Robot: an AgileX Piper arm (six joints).
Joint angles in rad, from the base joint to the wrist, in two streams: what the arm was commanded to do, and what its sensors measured. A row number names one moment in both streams.
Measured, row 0: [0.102, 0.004, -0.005, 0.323, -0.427, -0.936]
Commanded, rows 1 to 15: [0.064, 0.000, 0.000, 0.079, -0.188, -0.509]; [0.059, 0.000, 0.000, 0.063, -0.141, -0.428]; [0.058, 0.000, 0.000, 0.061, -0.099, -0.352]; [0.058, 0.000, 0.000, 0.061, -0.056, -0.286]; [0.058, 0.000, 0.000, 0.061, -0.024, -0.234]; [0.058, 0.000, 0.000, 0.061, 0.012, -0.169]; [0.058, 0.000, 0.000, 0.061, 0.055, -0.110]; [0.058, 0.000, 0.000, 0.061, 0.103, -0.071]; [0.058, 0.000, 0.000, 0.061, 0.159, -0.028]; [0.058, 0.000, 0.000, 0.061, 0.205, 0.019]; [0.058, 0.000, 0.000, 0.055, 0.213, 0.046]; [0.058, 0.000, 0.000, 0.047, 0.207, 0.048]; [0.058, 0.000, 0.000, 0.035, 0.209, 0.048]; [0.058, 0.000, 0.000, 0.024, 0.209, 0.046]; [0.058, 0.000, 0.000, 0.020, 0.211, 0.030]
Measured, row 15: [0.062, 0.004, -0.005, 0.062, 0.190, 0.013]
